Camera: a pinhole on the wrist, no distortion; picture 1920 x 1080 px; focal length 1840.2 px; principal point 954.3 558.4 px. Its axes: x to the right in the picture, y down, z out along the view. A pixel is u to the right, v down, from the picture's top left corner.
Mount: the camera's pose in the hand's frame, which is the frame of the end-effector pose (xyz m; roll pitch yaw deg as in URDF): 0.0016 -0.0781 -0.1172 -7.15 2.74 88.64
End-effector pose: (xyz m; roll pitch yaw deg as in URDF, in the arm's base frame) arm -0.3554 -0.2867 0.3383 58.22 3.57 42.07
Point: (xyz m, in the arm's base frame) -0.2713 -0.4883 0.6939
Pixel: 1849 710
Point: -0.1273 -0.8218 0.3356
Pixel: 149 915
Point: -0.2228 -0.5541 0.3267
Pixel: 405 742
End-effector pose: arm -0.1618 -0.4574 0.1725 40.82 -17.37 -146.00
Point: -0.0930 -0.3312 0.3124
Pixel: 1704 844
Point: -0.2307 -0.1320 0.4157
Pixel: 936 499
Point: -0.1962 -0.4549 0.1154
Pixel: 1335 177
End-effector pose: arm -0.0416 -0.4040 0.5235 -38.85 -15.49 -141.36
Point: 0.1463 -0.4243 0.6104
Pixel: 1489 987
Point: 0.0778 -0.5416 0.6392
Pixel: 1719 220
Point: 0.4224 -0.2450 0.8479
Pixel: outside the picture
